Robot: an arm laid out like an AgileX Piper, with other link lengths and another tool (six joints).
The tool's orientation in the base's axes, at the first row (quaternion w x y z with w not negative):
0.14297, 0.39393, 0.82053, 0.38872
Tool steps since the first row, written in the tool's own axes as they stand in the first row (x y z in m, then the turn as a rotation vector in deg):
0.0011, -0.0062, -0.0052, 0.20, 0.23, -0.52
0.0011, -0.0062, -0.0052, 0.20, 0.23, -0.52
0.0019, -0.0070, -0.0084, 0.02, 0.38, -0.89
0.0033, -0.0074, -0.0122, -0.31, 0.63, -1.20
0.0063, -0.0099, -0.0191, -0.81, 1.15, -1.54
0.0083, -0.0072, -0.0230, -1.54, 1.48, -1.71
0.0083, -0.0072, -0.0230, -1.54, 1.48, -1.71
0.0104, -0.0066, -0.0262, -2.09, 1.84, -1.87
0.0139, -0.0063, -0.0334, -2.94, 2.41, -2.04
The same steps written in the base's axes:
-0.0068, -0.0043, -0.0012, -0.29, -0.03, 0.53
-0.0068, -0.0043, -0.0012, -0.29, -0.03, 0.53
-0.0095, -0.0057, 0.0004, -0.29, -0.31, 0.87
-0.0127, -0.0068, 0.0027, -0.11, -0.62, 1.24
-0.0197, -0.0091, 0.0056, 0.31, -0.98, 1.82
-0.0217, -0.0086, 0.0103, 0.87, -1.49, 2.12
-0.0217, -0.0086, 0.0103, 0.87, -1.49, 2.12
-0.0245, -0.0084, 0.0130, 1.33, -1.85, 2.46
-0.0305, -0.0095, 0.0182, 2.09, -2.37, 2.94

